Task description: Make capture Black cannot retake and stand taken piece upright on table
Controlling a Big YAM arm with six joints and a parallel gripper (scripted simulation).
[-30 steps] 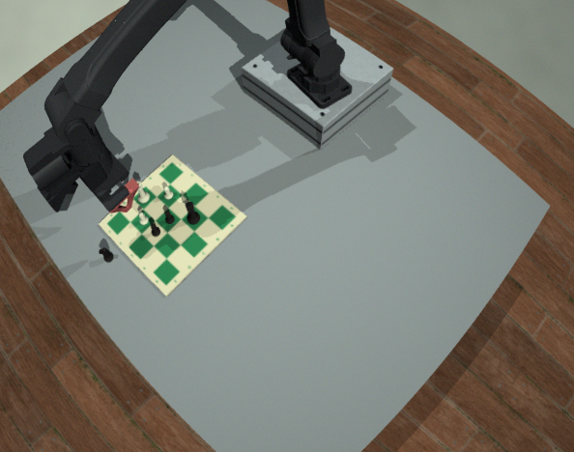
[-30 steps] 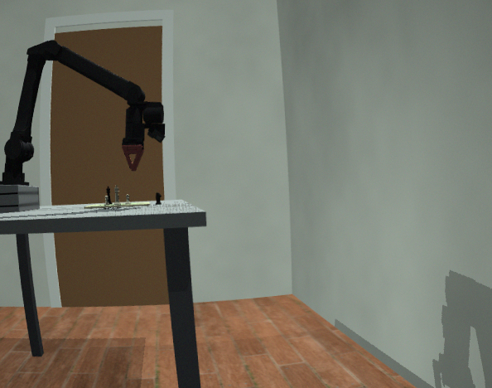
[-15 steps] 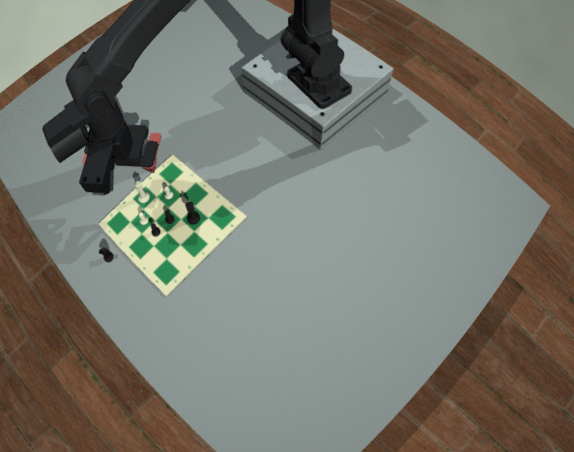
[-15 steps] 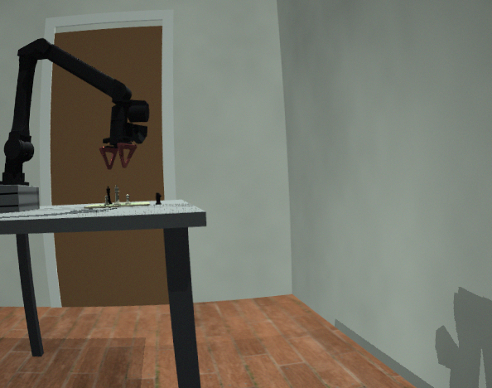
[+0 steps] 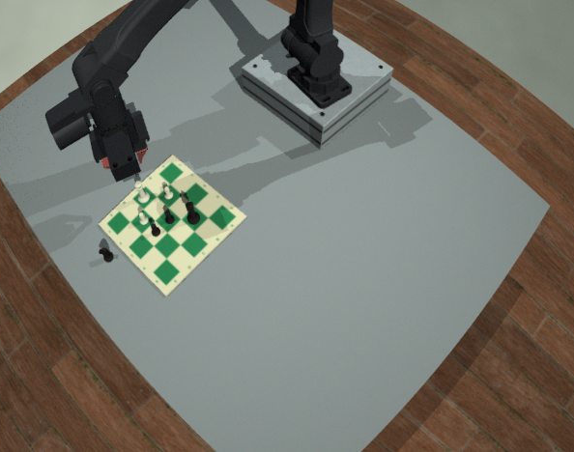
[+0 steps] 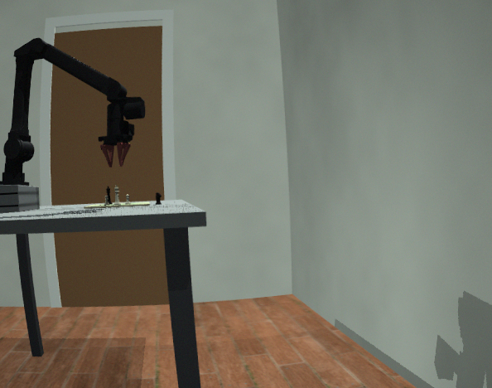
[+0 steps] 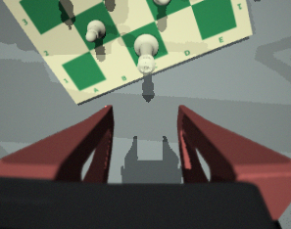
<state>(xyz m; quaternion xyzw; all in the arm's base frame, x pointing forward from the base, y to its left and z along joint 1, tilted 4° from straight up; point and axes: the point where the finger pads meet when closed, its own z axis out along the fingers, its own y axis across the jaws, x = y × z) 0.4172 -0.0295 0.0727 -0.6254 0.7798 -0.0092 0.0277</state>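
Right now the tall white piece is 10 cm below my hand. Also, from my hand: black piece 13 cm ahead, 6 cm to the left, 12 cm below; then green-and-cream chessboard 2 cm behind, 7 cm to the left, 14 cm below.
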